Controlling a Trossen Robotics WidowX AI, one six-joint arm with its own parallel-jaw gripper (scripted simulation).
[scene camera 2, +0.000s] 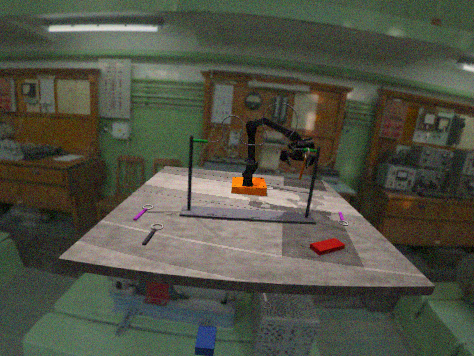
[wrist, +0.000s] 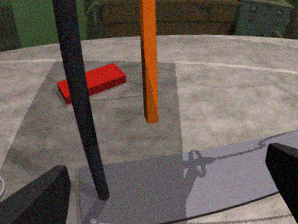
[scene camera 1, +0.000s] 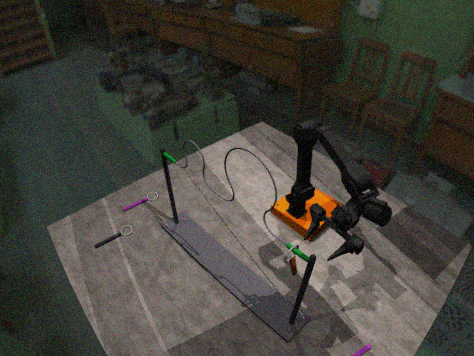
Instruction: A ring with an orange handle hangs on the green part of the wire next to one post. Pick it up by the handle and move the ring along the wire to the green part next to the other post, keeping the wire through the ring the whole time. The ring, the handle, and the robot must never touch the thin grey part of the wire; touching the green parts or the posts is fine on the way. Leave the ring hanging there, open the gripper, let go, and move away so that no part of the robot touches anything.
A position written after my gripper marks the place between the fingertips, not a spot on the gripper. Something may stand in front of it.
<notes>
My gripper (scene camera 1: 315, 250) is open and holds nothing. I also see a red block (wrist: 97, 79).
My gripper is seen too in the wrist view (wrist: 172, 166). Scene camera 1 does not show the red block: it is out of frame.
</notes>
